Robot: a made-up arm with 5 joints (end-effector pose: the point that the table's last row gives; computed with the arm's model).
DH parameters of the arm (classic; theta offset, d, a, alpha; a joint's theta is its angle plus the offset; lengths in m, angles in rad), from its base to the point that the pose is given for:
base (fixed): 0 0.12 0 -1.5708
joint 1: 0 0.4 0.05 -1.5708
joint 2: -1.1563 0 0.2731 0
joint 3: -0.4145 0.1 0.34 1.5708
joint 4: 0 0.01 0.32 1.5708
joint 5: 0.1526 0 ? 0
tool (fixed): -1.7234 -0.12 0 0
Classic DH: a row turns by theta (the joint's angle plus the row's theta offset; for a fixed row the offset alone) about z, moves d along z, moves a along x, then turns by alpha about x.
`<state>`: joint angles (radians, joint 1 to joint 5).
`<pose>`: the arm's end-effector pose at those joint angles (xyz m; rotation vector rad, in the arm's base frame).
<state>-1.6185 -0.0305 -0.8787 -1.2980 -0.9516</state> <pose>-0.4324 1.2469 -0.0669 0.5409 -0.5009 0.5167</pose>
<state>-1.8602 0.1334 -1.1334 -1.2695 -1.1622</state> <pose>-0.3130 1.2364 -0.1271 0.4534 -0.6844 0.3821</pose>
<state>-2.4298 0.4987 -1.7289 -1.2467 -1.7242</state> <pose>-0.0100 1.1150 -0.0891 0.4368 -1.1405 -0.0384</pose>
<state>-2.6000 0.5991 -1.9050 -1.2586 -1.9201</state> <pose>0.0627 1.0467 -0.0277 0.4958 -1.2680 -0.1935</pose>
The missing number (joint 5, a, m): 0.3946
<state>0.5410 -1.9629 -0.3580 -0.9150 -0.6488</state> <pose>-0.6400 -0.0377 0.9192 0.5273 1.4382 1.5527</pose>
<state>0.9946 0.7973 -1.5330 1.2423 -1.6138</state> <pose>-0.2092 1.0072 -0.4435 -0.7488 -0.2496 -0.4066</pose>
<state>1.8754 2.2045 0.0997 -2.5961 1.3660</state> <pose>0.0093 0.3892 -0.4483 -0.5127 -0.7395 0.2714</pose>
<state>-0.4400 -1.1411 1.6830 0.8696 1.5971</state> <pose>-0.0797 1.1603 -0.3246 -0.6271 0.3998 0.8470</pose>
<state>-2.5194 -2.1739 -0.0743 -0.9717 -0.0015</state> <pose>0.4295 -0.2315 -0.7034 -1.6731 -0.5645 1.0456</pose>
